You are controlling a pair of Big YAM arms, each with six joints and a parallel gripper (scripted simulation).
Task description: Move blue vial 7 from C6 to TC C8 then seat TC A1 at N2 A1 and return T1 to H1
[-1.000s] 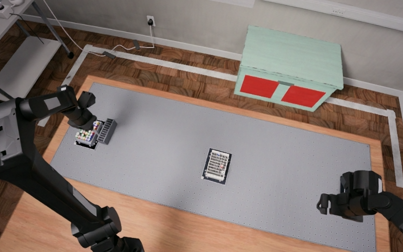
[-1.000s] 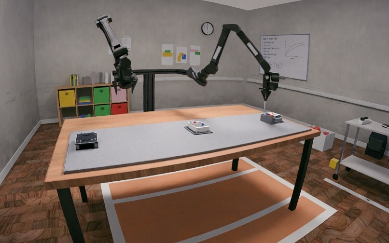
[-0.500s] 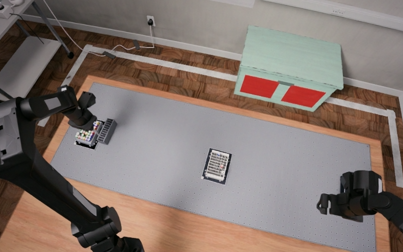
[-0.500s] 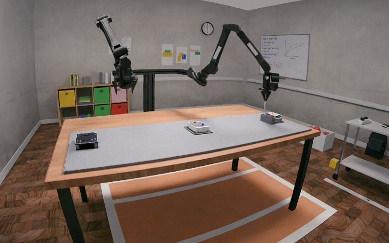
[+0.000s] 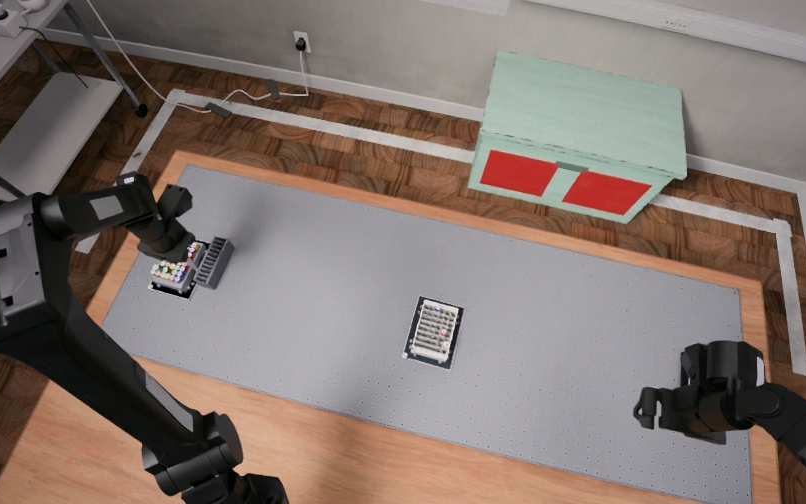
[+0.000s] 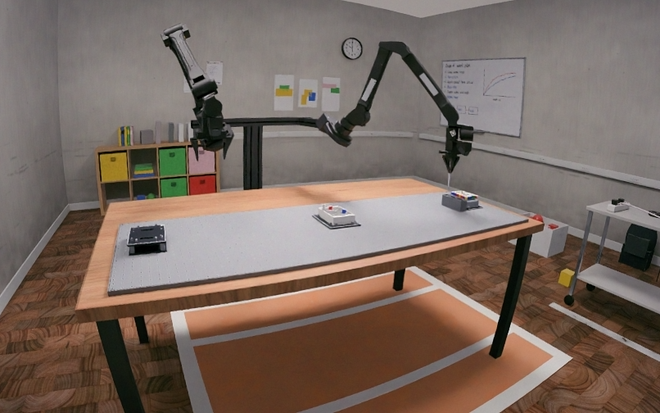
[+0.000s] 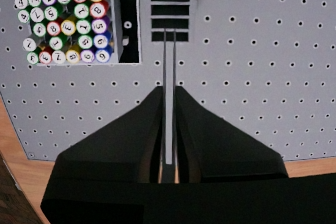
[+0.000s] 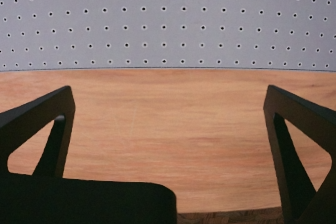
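The forceps T1 lies 30 mm below my left hand. The rest, counted from my left hand: dark nest N2: 110 mm ahead, 1260 mm to the right, 130 mm below; then white tube carrier TC: 50 mm ahead, 580 mm to the right, 140 mm below; then grey slotted holder H1: 50 mm ahead, 150 mm below.
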